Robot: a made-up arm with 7 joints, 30 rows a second.
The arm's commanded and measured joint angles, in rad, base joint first. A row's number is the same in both.
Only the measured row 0 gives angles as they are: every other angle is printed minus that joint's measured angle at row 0.
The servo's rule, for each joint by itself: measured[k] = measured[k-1] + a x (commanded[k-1-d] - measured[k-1]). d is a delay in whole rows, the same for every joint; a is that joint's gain. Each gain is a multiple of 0.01, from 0.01 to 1. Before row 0 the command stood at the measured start. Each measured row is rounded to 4 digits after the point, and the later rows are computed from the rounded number. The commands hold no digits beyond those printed.
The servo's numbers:
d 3
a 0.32 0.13 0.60 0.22 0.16 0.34 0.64
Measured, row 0: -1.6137 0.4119 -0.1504 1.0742 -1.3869 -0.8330 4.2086
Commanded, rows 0 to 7: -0.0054 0.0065 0.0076 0.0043 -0.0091 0.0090 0.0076; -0.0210 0.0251 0.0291 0.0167 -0.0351 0.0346 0.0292; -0.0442 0.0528 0.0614 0.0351 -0.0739 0.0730 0.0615; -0.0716 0.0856 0.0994 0.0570 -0.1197 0.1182 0.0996; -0.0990 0.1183 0.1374 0.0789 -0.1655 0.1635 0.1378; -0.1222 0.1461 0.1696 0.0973 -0.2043 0.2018 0.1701; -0.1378 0.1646 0.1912 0.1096 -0.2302 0.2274 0.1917; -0.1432 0.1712 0.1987 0.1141 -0.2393 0.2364 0.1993
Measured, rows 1 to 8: 0.0000 0.0000 0.0000 0.0000 0.0000 0.0000 0.0000; 0.0000 0.0000 0.0000 0.0000 0.0000 0.0000 0.0000; 0.0000 0.0000 0.0000 0.0000 0.0000 0.0000 0.0000; -0.0017 0.0008 0.0046 0.0009 -0.0015 0.0031 0.0049; -0.0079 0.0040 0.0193 0.0044 -0.0069 0.0138 0.0205; -0.0195 0.0103 0.0446 0.0112 -0.0176 0.0339 0.0467; -0.0362 0.0201 0.0775 0.0213 -0.0339 0.0626 0.0806; -0.0563 0.0329 0.1134 0.0340 -0.0550 0.0969 0.1172
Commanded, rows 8 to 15: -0.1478 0.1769 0.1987 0.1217 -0.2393 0.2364 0.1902; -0.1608 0.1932 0.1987 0.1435 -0.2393 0.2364 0.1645; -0.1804 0.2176 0.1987 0.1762 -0.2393 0.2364 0.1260; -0.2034 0.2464 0.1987 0.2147 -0.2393 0.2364 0.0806; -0.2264 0.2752 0.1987 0.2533 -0.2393 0.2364 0.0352; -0.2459 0.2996 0.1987 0.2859 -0.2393 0.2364 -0.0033; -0.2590 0.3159 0.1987 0.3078 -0.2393 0.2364 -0.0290; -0.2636 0.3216 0.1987 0.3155 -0.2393 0.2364 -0.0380
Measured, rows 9 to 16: -0.0774 0.0476 0.1471 0.0479 -0.0789 0.1326 0.1511; -0.0967 0.0628 0.1736 0.0615 -0.1031 0.1648 0.1771; -0.1116 0.0769 0.1887 0.0731 -0.1249 0.1891 0.1913; -0.1232 0.0899 0.1947 0.0838 -0.1432 0.2052 0.1906; -0.1352 0.1033 0.1971 0.0969 -0.1586 0.2158 0.1739; -0.1497 0.1182 0.1981 0.1143 -0.1715 0.2228 0.1432; -0.1669 0.1349 0.1985 0.1364 -0.1823 0.2274 0.1031; -0.1859 0.1531 0.1986 0.1621 -0.1914 0.2305 0.0596
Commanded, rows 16 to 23: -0.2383 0.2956 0.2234 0.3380 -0.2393 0.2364 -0.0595; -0.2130 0.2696 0.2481 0.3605 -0.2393 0.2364 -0.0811; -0.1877 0.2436 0.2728 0.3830 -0.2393 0.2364 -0.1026; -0.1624 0.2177 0.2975 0.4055 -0.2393 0.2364 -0.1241; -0.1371 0.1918 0.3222 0.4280 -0.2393 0.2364 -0.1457; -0.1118 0.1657 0.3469 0.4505 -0.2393 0.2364 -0.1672; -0.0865 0.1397 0.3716 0.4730 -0.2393 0.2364 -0.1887; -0.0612 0.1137 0.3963 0.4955 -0.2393 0.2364 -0.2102
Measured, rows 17 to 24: -0.2051 0.1721 0.1987 0.1893 -0.1991 0.2325 0.0193; -0.2223 0.1908 0.1987 0.2154 -0.2055 0.2338 -0.0116; -0.2355 0.2078 0.1987 0.2374 -0.2109 0.2347 -0.0285; -0.2364 0.2192 0.2135 0.2595 -0.2154 0.2353 -0.0483; -0.2289 0.2258 0.2343 0.2817 -0.2192 0.2357 -0.0693; -0.2157 0.2281 0.2574 0.3040 -0.2224 0.2359 -0.0906; -0.1986 0.2267 0.2815 0.3263 -0.2251 0.2361 -0.1120; -0.1789 0.2222 0.3059 0.3487 -0.2274 0.2362 -0.1336
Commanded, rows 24 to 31: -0.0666 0.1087 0.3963 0.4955 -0.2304 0.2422 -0.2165; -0.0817 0.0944 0.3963 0.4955 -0.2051 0.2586 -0.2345; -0.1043 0.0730 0.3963 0.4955 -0.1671 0.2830 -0.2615; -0.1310 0.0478 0.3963 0.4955 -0.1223 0.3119 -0.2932; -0.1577 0.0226 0.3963 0.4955 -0.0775 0.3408 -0.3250; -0.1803 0.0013 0.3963 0.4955 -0.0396 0.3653 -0.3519; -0.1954 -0.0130 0.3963 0.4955 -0.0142 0.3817 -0.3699; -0.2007 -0.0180 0.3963 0.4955 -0.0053 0.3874 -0.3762
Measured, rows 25 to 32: -0.1574 0.2149 0.3305 0.3711 -0.2293 0.2363 -0.1551; -0.1347 0.2051 0.3552 0.3935 -0.2309 0.2363 -0.1766; -0.1112 0.1932 0.3799 0.4159 -0.2322 0.2363 -0.1981; -0.0969 0.1822 0.3897 0.4334 -0.2319 0.2383 -0.2099; -0.0920 0.1708 0.3937 0.4471 -0.2276 0.2452 -0.2256; -0.0959 0.1581 0.3953 0.4577 -0.2179 0.2581 -0.2486; -0.1071 0.1438 0.3959 0.4660 -0.2026 0.2764 -0.2771; -0.1233 0.1280 0.3961 0.4725 -0.1826 0.2983 -0.3078
